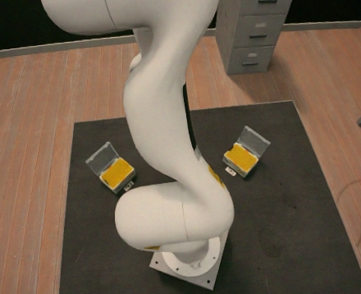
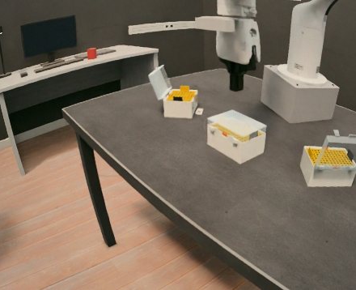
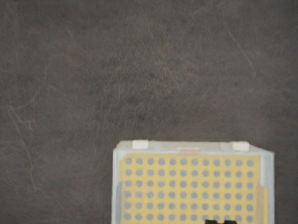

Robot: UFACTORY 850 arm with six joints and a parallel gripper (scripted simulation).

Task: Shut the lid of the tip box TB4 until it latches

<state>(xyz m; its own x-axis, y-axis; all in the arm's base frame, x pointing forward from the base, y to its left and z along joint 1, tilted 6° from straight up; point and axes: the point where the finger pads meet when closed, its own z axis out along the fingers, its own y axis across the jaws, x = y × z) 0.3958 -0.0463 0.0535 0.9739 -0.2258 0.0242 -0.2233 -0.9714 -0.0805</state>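
Right now my hand is 11 cm above the tip box lid and 1 cm past it. The rest, counted from my hand: TB4 label 17 cm below, 6 cm behind, 1 cm to the left; bench label 22 cm to the right, 17 cm below, 14 cm behind.
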